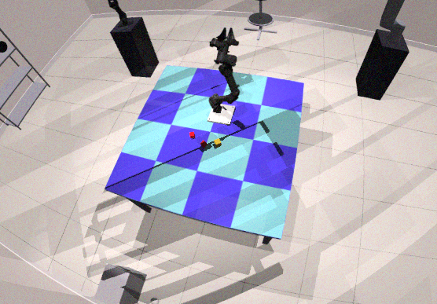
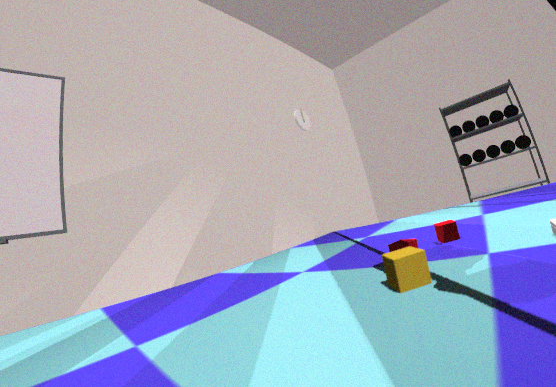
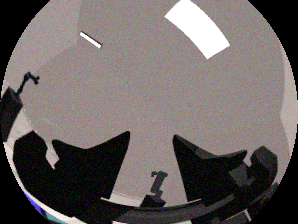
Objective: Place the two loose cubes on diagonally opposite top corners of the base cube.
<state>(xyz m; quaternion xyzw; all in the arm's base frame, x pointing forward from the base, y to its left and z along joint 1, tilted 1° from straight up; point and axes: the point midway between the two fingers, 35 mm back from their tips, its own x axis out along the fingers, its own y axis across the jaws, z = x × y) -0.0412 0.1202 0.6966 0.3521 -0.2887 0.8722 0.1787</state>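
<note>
My gripper tip is 720 mm above the red cube, 400 mm short of it and 150 mm to the left of it. Round my gripper tip: yellow cube 720 mm below, 370 mm ahead, 50 mm to the right.
</note>
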